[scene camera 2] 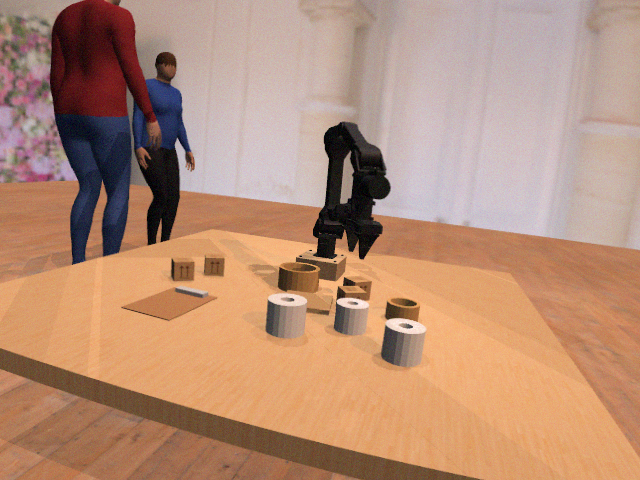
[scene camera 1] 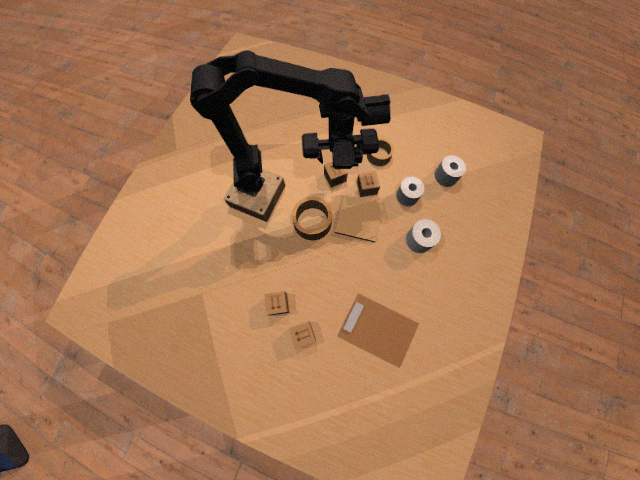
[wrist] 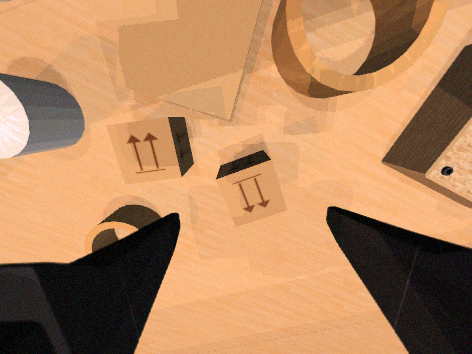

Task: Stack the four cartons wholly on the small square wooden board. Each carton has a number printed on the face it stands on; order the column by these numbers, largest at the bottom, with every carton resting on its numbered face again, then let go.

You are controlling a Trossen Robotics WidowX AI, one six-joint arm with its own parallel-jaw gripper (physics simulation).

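Frame: origin at the arm's base, x right, y ahead, z up, level; metres.
Where they show: gripper, fingertip midpoint: (scene camera 2: 355, 255) (wrist: 253, 216); arm's base at its link origin: (scene camera 2: 325, 255) (scene camera 1: 250, 184).
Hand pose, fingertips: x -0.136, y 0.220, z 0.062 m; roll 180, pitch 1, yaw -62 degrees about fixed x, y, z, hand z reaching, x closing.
Things, the pixels of their centre, and the offset from my fingertips. "spot": a spot on its surface instead.
- brown carton at the middle of its body: (wrist: 250, 185) (scene camera 2: 356, 288) (scene camera 1: 335, 173) dx -0.010, dy -0.011, dz -0.092 m
- second carton at the middle of its body: (wrist: 157, 147) (scene camera 2: 350, 299) (scene camera 1: 368, 184) dx -0.016, dy +0.094, dz -0.092 m
- thin square board at the middle of its body: (wrist: 187, 39) (scene camera 2: 307, 301) (scene camera 1: 359, 218) dx +0.090, dy +0.108, dz -0.113 m
- large ring at the middle of its body: (wrist: 344, 22) (scene camera 2: 298, 277) (scene camera 1: 312, 218) dx +0.155, dy -0.014, dz -0.090 m
- smaller ring at the middle of its body: (wrist: 130, 241) (scene camera 2: 402, 310) (scene camera 1: 380, 152) dx -0.143, dy +0.088, dz -0.098 m
- brown sheet at the middle of its body: (scene camera 2: 172, 300) (scene camera 1: 379, 330) dx +0.366, dy +0.277, dz -0.113 m
- grey bar at a spot on its surface: (scene camera 2: 191, 292) (scene camera 1: 358, 316) spot: dx +0.355, dy +0.212, dz -0.110 m
My gripper (scene camera 1: 341, 160) (scene camera 2: 358, 254) (wrist: 253, 216) is open and empty, pointing down above one brown carton (scene camera 1: 336, 176) (scene camera 2: 364, 287) (wrist: 253, 195), which lies between the fingertips in the wrist view, well below them. A second carton (scene camera 1: 368, 184) (scene camera 2: 351, 292) (wrist: 145, 150) stands beside it. Two more cartons, one (scene camera 1: 276, 303) (scene camera 2: 214, 265) and another (scene camera 1: 302, 334) (scene camera 2: 182, 269), stand apart from these, at the lower middle in scene camera 1. All four show arrows; their numbered undersides are hidden. The thin square board (scene camera 1: 356, 222) (scene camera 2: 319, 302) (wrist: 190, 60) bears no carton.
A large ring (scene camera 1: 312, 234) (scene camera 2: 298, 280) (wrist: 345, 82) stands close beside the board. A smaller ring (scene camera 1: 381, 161) (scene camera 2: 402, 311) (wrist: 131, 215) is near the second carton. Three white rolls (scene camera 1: 410, 195) (scene camera 2: 285, 320) stand beyond. A brown sheet (scene camera 1: 382, 335) (scene camera 2: 160, 307) bears a grey bar (scene camera 1: 353, 317) (scene camera 2: 191, 292).
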